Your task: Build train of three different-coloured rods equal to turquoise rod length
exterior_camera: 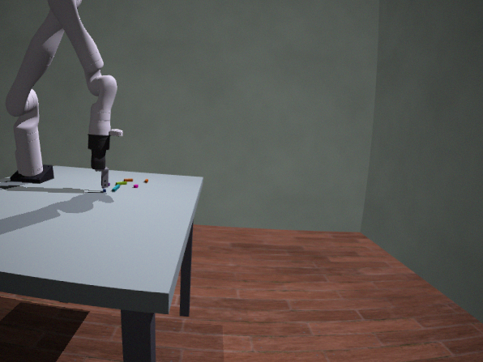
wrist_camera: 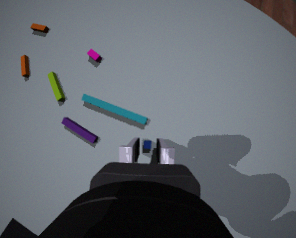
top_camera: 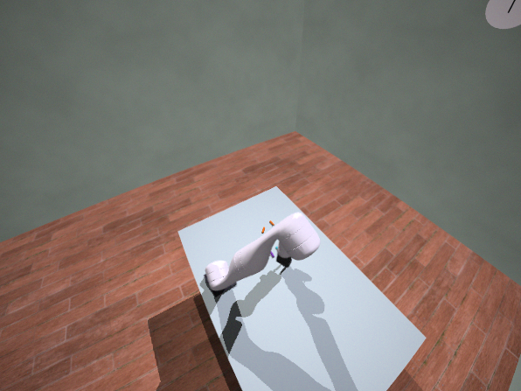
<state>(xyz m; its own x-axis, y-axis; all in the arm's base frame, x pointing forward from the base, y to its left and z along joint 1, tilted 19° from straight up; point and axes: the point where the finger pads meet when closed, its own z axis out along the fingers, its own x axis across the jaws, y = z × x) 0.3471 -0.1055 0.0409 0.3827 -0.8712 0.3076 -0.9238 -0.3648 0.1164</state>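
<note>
My gripper is now 30 mm above the blue rod. Round my hand: turquoise rod 30 mm ahead, 70 mm to the left, 30 mm below; then magenta rod 90 mm ahead, 130 mm to the left, 30 mm below; then purple rod 20 mm behind, 100 mm to the left, 30 mm below.
</note>
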